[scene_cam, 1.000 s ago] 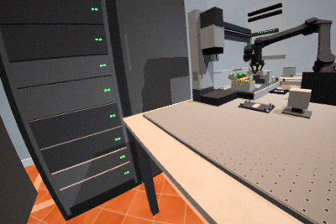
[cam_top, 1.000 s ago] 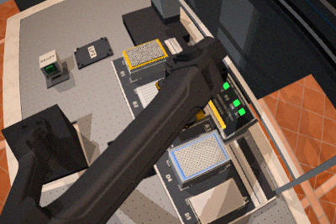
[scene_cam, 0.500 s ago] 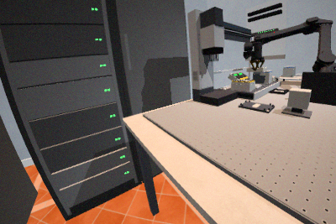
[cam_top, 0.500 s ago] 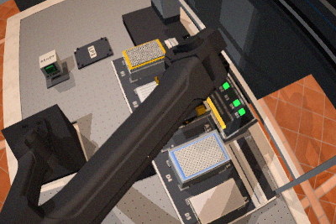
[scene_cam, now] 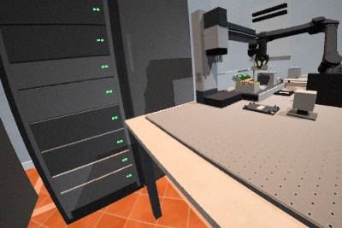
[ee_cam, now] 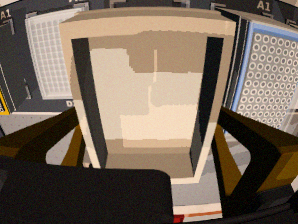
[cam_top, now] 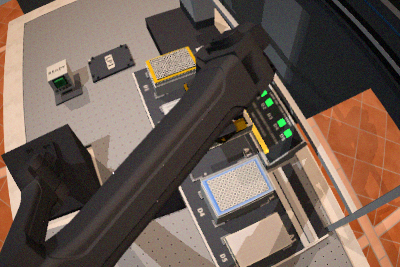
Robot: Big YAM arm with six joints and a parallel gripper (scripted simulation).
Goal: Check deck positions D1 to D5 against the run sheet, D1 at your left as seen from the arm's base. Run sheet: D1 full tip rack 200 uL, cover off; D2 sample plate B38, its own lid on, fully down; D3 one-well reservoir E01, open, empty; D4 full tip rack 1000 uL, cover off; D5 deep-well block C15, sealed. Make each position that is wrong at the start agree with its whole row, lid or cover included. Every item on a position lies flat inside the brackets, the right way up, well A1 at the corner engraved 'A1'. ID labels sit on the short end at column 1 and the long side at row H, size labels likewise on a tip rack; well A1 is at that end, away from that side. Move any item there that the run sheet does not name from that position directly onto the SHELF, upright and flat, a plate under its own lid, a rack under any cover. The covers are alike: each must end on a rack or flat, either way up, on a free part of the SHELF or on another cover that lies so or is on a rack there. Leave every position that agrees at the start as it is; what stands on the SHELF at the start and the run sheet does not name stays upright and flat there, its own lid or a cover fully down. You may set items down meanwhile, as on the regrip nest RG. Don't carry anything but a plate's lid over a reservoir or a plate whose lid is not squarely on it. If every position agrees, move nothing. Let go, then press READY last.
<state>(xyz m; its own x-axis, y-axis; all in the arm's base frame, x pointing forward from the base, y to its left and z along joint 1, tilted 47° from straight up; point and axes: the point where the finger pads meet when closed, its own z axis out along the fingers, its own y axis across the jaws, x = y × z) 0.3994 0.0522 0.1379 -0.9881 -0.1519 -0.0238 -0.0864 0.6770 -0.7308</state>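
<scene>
The blue-framed tip rack is 120 mm to the right of my hand, 80 mm below it and 10 mm ahead of it. Round my hand: one-well reservoir 10 mm below; yellow-framed tip rack 250 mm to the left, 100 mm below, 20 mm behind; black regrip nest 190 mm below, 160 mm behind, 30 mm to the right.
</scene>
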